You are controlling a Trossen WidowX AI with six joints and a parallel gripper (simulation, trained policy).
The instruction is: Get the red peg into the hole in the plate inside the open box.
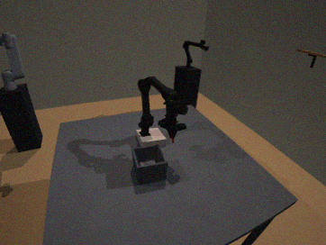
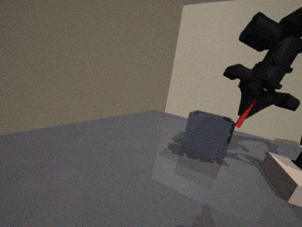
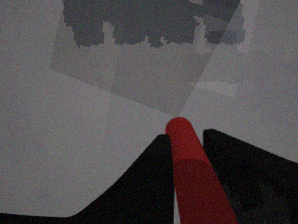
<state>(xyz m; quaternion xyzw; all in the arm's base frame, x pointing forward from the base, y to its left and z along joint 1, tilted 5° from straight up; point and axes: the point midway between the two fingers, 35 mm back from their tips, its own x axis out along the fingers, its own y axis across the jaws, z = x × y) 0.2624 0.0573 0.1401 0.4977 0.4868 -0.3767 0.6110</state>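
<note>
Now: gripper tip 5 cm short of the light plate, 17 cm to the left of it and 12 cm above it. Also, from my gripper tip: red peg: 1 cm above.
</note>
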